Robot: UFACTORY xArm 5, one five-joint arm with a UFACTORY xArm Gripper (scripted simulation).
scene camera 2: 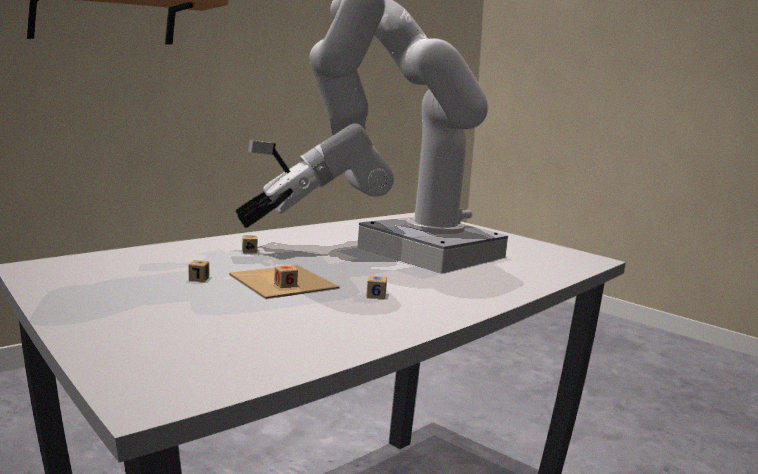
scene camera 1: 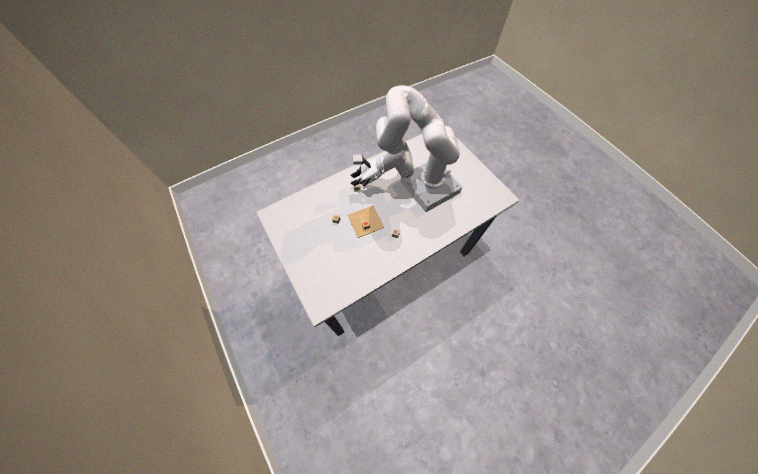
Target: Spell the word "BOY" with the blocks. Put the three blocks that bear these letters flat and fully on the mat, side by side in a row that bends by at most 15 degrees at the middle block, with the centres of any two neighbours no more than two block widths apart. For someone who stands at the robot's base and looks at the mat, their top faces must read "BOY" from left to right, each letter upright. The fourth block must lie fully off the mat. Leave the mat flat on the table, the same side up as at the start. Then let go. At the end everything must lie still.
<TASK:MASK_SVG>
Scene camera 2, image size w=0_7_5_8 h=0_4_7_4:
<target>my gripper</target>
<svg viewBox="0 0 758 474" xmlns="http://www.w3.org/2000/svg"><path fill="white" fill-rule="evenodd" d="M303 155L300 157L302 162L289 170L275 149L276 143L250 140L249 152L274 155L285 172L265 185L264 192L236 209L238 218L245 228L254 224L273 209L276 209L278 213L285 212L316 187L322 187L320 179Z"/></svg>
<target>tan mat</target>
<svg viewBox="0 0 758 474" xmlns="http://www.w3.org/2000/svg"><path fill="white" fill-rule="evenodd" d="M340 289L340 286L298 265L293 265L298 270L297 287L280 288L274 283L275 268L229 273L230 276L265 299Z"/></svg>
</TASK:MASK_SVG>
